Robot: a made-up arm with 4 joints.
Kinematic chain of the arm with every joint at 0, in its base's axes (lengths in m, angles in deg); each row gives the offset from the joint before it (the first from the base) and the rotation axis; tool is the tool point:
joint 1: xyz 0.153 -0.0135 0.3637 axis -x
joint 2: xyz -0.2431 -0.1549 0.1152 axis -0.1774 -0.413 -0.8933
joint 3: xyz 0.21 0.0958 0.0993 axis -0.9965 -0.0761 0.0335
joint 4: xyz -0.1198 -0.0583 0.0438 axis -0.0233 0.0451 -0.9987
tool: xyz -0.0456 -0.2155 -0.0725
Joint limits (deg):
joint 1: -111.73..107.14
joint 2: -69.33..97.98
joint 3: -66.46..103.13
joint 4: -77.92..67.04
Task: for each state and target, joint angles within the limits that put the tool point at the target. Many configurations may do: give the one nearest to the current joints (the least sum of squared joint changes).
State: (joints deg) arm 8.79 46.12 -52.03 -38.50
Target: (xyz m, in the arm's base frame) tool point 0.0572 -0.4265 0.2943
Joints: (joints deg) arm -36.63 60.75 -45.91 -69.99
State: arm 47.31 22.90 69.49 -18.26
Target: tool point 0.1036 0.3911 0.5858
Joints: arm 68.19 -8.68 94.86 -39.29
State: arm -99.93 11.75 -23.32 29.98
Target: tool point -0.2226 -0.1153 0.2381
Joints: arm -101.66 -0.59 -64.43 60.65
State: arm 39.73 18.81 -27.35 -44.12
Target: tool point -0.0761 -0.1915 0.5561
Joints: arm 40.20 23.65 -41.81 -0.73
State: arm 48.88 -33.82 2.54 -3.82
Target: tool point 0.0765 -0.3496 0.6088
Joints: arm -7.34 -12.59 26.02 -18.43
